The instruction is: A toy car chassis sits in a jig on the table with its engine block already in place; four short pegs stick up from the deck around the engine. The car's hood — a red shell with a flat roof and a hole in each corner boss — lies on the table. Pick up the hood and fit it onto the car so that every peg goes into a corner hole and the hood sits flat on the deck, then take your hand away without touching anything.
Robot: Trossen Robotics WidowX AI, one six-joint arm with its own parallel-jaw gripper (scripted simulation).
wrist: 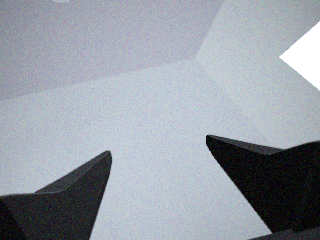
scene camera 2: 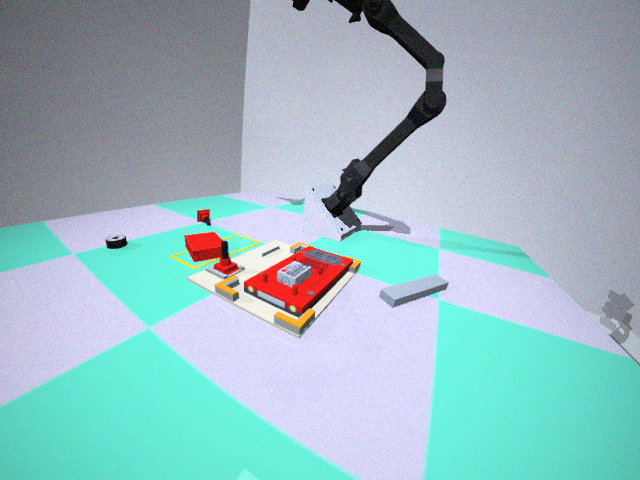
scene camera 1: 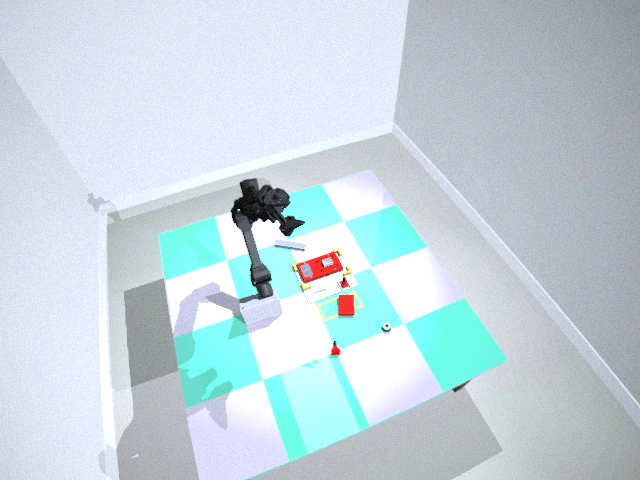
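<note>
The gripper (scene camera 1: pixel 297 213) is open and holds nothing, and the wrist view shows the gripper (wrist: pixel 160 147) as well. You'd also see a red hood (scene camera 2: pixel 201 246), a grey bar (scene camera 2: pixel 400 294) and a cream jig plate (scene camera 1: pixel 324 287). In the wrist view the red hood is out of frame, and the grey bar is out of frame in the wrist view too.
</note>
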